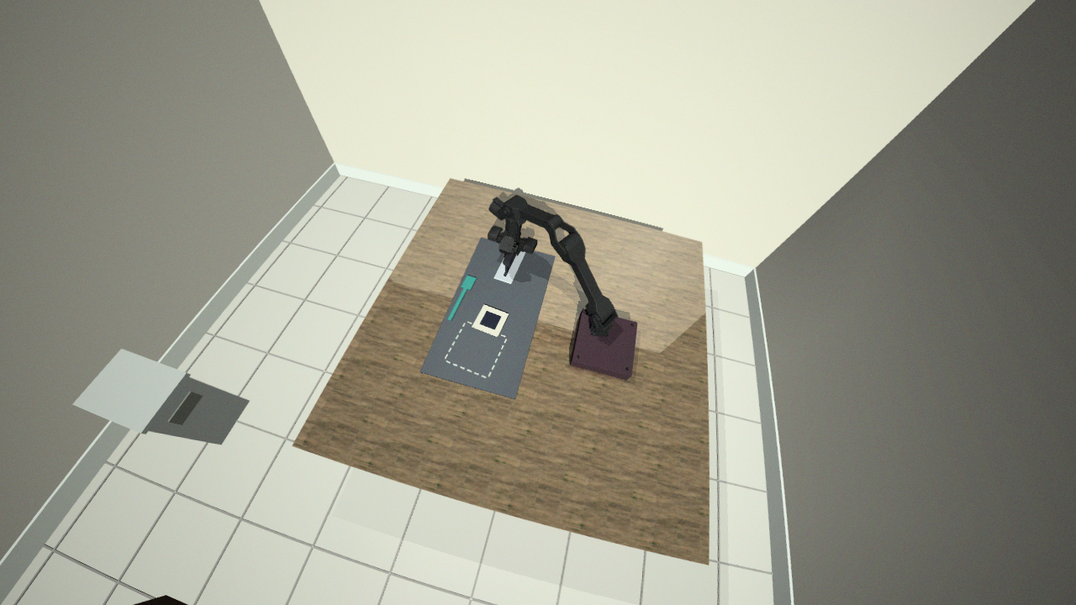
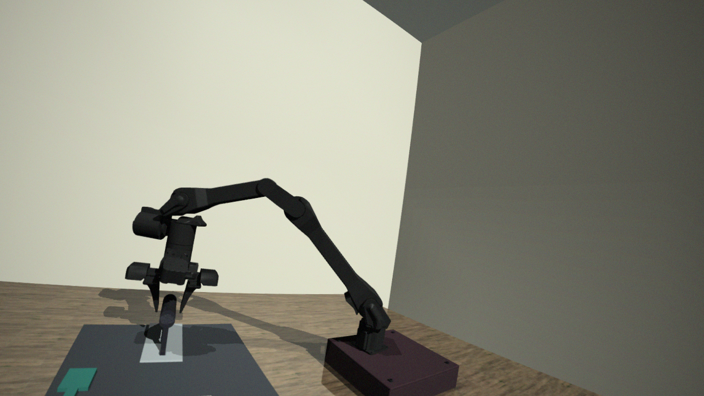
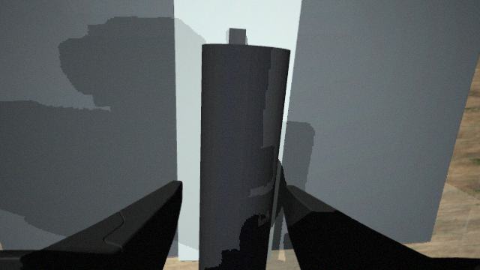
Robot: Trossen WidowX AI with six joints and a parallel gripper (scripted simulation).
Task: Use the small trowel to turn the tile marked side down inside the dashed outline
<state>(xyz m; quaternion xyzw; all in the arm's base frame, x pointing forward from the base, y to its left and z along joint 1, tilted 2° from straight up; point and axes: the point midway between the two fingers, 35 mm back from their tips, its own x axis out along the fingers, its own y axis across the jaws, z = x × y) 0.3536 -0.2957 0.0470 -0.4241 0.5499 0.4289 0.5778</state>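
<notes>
The teal flat tool is 180 mm to the left of my gripper tip, 170 mm ahead of it and 60 mm below it. Also, from my gripper tip: cream tile 280 mm to the left, 60 mm below, 50 mm ahead.
</notes>
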